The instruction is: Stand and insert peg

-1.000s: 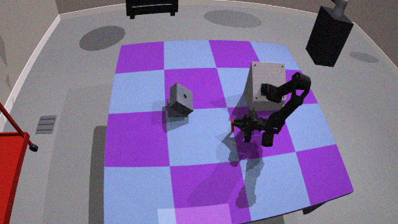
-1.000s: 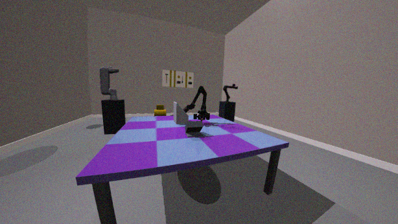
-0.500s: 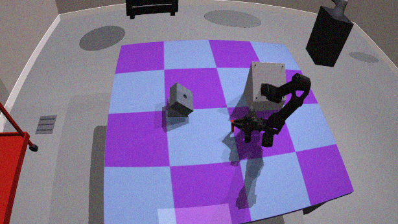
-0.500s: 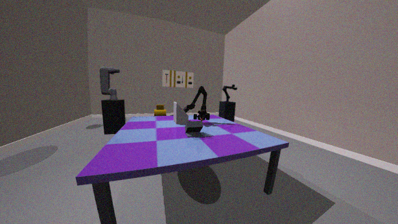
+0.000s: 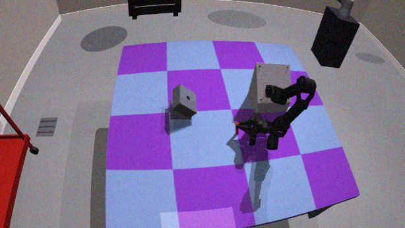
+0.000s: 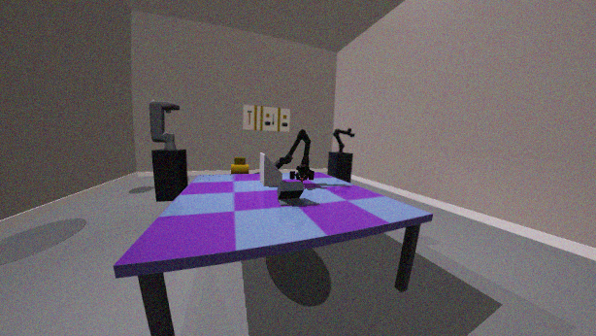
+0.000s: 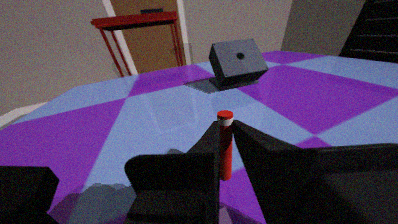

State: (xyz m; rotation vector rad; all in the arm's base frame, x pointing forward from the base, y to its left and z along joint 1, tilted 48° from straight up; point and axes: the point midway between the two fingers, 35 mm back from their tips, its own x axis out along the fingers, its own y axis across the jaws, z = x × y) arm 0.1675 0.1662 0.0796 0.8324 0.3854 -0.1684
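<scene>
Right now my gripper tip is 1 cm above the red peg. Also, from my gripper tip: sloped panel (24 cm ahead, 15 cm to the right).
</scene>
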